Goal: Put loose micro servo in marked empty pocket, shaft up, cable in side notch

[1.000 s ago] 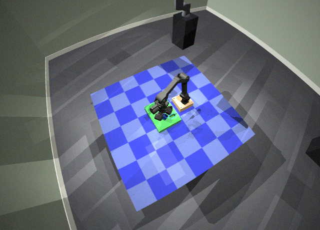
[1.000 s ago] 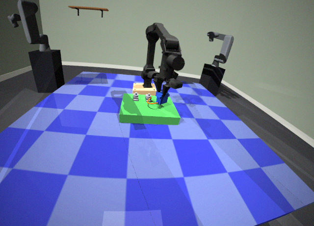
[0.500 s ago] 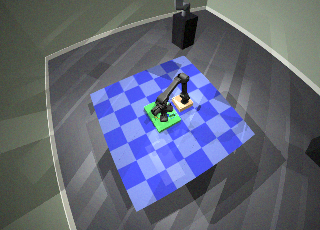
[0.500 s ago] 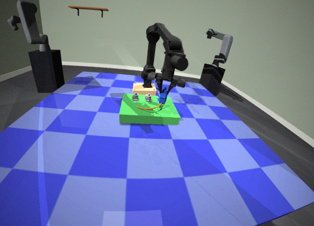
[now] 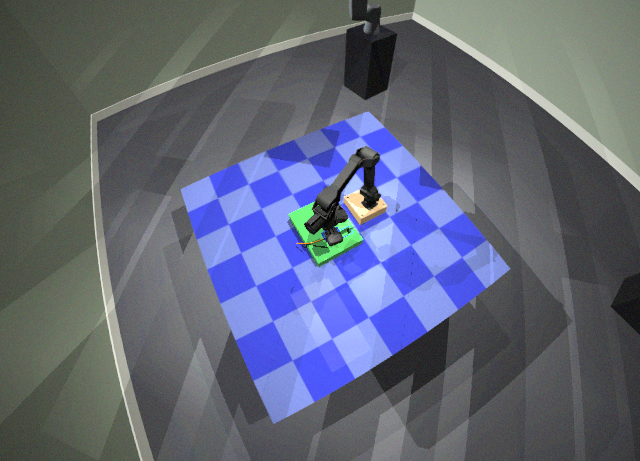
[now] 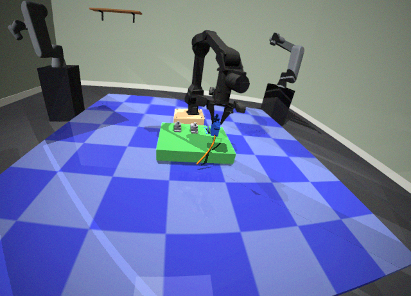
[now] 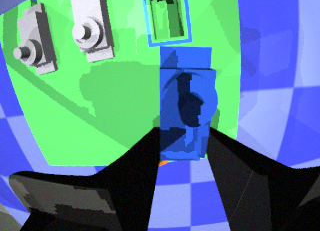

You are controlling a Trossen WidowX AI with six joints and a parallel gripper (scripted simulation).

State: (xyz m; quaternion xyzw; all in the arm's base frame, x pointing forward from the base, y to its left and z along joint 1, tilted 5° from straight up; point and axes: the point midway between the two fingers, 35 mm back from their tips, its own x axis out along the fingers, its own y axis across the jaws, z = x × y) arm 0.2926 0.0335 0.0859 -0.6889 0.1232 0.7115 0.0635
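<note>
The green deck is 100 mm below my gripper tip and 70 mm to the right of it.
</note>
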